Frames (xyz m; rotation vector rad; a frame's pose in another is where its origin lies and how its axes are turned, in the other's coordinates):
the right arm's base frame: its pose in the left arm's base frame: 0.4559 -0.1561 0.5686 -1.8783 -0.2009 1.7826
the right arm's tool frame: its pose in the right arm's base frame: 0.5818 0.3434 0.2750 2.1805 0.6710 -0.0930
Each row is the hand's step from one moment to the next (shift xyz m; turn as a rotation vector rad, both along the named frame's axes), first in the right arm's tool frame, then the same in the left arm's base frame.
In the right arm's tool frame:
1: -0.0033 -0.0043 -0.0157 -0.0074 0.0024 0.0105
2: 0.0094 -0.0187 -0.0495 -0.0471 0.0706 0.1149
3: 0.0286 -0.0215 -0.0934 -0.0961 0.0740 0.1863
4: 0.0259 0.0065 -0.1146 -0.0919 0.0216 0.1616
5: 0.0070 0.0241 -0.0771 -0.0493 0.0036 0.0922
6: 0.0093 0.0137 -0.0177 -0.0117 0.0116 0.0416
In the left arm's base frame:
1: -0.0118 -0.0117 0.0008 0.0056 0.0079 0.0088
2: -0.0295 -0.0422 -0.0156 0.0484 0.1224 0.0555
3: -0.0595 -0.0684 -0.0423 0.0930 0.1650 0.1164
4: -0.0915 -0.0554 -0.0490 0.0993 0.1073 0.1169
5: -0.0740 -0.0199 -0.0265 0.0618 0.0536 0.0652
6: -0.0190 0.0020 -0.0150 0.0258 0.0321 0.0175

